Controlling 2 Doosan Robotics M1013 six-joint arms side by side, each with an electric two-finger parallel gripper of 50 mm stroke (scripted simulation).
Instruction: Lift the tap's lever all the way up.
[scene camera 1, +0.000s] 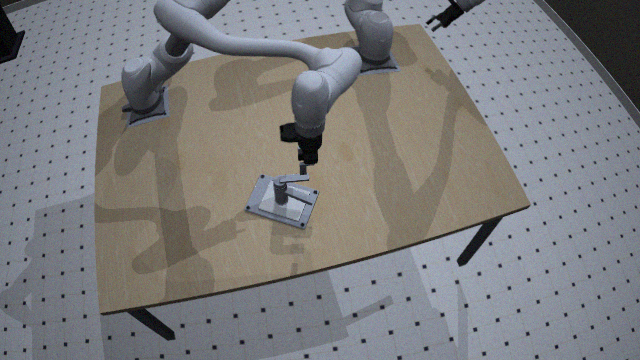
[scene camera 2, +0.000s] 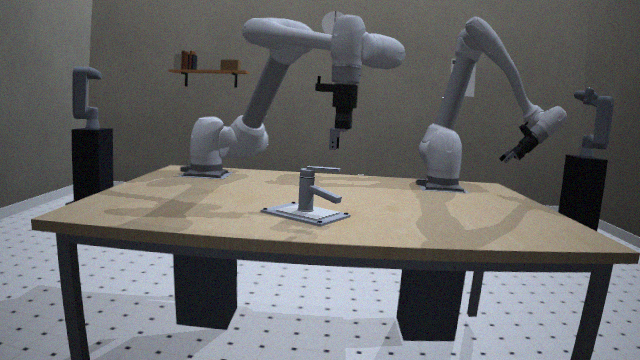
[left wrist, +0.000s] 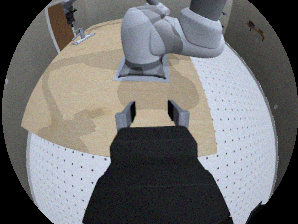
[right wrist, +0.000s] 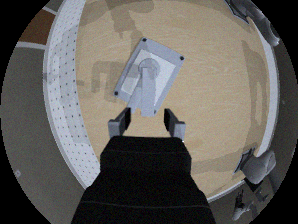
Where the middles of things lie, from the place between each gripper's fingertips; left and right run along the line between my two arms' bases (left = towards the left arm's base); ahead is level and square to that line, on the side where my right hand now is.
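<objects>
My right gripper (scene camera 2: 334, 148) is 120 mm above the grey tap (scene camera 2: 305, 209), and it is also 50 mm to the left of the grey tap. The plate (scene camera 1: 261, 186), counted from my right hand, is 230 mm below, 80 mm to the right and 10 mm behind.
My left gripper is 910 mm to the left of the grey tap, 720 mm short of the grey tap and 50 mm above the grey tap. As for the plate, it is 940 mm to the right of my left hand, 710 mm ahead of it and 150 mm below it.
</objects>
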